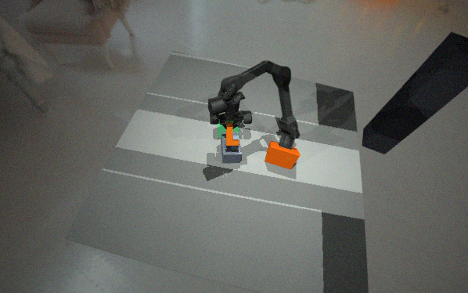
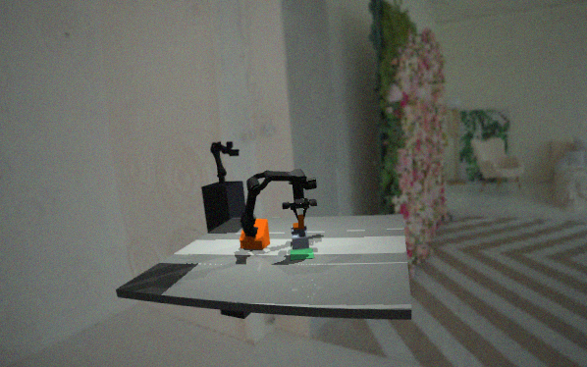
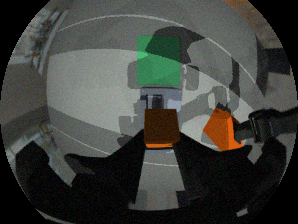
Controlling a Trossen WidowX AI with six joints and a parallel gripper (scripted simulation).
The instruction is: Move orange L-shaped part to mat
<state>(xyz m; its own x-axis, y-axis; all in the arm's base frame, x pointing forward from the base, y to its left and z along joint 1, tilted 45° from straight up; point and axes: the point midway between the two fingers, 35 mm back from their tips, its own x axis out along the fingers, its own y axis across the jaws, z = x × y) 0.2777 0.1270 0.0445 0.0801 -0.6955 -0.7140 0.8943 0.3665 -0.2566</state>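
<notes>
My gripper tip is now 170 mm above the green mat, 120 mm to the left of it and 40 mm short of it. Round my gripper tip: orange L-shaped part: 30 mm below, 30 mm behind, 20 mm to the left; grey tray: 170 mm below, 30 mm behind, 20 mm to the left.
</notes>
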